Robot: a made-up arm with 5 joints. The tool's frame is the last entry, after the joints. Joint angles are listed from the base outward.
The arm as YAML. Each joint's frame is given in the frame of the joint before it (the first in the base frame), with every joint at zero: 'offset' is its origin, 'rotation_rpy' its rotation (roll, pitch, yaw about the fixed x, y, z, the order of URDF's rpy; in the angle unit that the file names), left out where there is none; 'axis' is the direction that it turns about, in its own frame. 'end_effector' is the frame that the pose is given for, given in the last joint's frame.
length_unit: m
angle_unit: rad
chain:
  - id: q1
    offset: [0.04, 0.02, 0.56]
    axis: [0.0, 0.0, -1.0]
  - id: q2
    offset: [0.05, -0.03, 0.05]
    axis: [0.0, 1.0, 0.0]
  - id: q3
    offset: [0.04, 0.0, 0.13]
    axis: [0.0, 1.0, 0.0]
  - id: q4
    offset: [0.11, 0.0, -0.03]
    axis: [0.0, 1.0, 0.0]
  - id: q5
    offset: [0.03, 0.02, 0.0]
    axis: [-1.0, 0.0, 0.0]
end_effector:
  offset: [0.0, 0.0, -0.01]
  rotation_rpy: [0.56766, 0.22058, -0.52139]
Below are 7 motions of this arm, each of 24 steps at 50 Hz.
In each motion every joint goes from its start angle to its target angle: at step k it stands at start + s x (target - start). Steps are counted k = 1, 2, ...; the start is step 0. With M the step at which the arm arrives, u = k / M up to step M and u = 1 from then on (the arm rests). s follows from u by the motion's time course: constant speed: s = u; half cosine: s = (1 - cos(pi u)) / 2; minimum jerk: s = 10 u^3 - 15 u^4 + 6 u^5.
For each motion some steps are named. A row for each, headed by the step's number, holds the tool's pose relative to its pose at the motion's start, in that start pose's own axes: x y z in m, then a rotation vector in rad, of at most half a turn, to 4 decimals.
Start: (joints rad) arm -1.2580 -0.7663 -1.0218 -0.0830 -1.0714
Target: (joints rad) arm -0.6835 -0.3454 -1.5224 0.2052 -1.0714
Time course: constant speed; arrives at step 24
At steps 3, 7, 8, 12, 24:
3: 0.0046 -0.0050 0.0002 -0.0701 -0.0224 -0.0203
7: 0.0104 -0.0118 0.0020 -0.1629 -0.0551 -0.0469
8: 0.0117 -0.0135 0.0027 -0.1859 -0.0638 -0.0535
12: 0.0166 -0.0201 0.0065 -0.2774 -0.1003 -0.0792
24: 0.0267 -0.0361 0.0269 -0.5455 -0.2284 -0.1505

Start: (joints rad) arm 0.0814 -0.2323 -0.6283 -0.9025 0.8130
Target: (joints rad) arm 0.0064 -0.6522 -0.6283 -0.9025 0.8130
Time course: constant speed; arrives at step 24
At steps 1, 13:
1: 0.0026 0.0013 0.0033 0.0111 -0.0131 -0.0047
13: 0.0314 0.0115 0.0461 0.1425 -0.1700 -0.0648

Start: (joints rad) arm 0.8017 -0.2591 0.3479 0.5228 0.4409
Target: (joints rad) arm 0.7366 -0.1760 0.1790 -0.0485 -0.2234
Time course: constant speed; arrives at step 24
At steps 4, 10, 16, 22, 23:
4: 0.0002 0.0047 0.0048 0.1469 -0.0330 0.0204
10: -0.0001 0.0116 0.0122 0.3659 -0.0748 0.0738
16: -0.0014 0.0183 0.0199 0.5804 -0.1065 0.1538
22: -0.0037 0.0246 0.0278 0.7870 -0.1271 0.2599
23: -0.0042 0.0256 0.0291 0.8205 -0.1294 0.2800

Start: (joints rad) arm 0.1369 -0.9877 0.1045 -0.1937 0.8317
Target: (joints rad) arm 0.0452 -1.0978 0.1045 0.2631 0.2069
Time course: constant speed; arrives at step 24
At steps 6, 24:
6: -0.0037 0.0009 0.0012 0.1070 0.1646 0.0061
24: -0.0168 0.0020 0.0071 0.3998 0.6660 -0.0437

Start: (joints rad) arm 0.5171 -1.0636 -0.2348 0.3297 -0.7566
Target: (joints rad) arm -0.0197 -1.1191 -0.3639 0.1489 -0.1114
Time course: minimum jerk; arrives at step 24
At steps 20, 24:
20: -0.0190 0.0191 0.0070 -0.0875 -0.0405 0.4151
24: -0.0195 0.0196 0.0078 -0.0854 -0.0470 0.4279

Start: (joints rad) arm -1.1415 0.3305 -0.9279 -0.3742 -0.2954
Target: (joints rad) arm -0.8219 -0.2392 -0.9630 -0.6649 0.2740
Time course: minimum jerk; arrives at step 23
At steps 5, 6, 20, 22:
5: 0.0013 0.0068 0.0118 -0.0206 -0.0727 0.0477
6: 0.0017 0.0109 0.0188 -0.0330 -0.1168 0.0757
20: -0.0463 0.0943 0.1417 -0.2680 -1.0631 0.5596
22: -0.0483 0.0958 0.1435 -0.2715 -1.0829 0.5680

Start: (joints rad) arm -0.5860 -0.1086 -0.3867 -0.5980 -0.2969
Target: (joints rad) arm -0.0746 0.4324 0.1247 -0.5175 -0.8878
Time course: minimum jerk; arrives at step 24
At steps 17, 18, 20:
17: -0.0323 -0.1719 0.0393 0.0454 0.0941 -1.0268
18: -0.0377 -0.1794 0.0438 0.0640 0.0805 -1.0889
20: -0.0458 -0.1891 0.0502 0.0929 0.0580 -1.1752

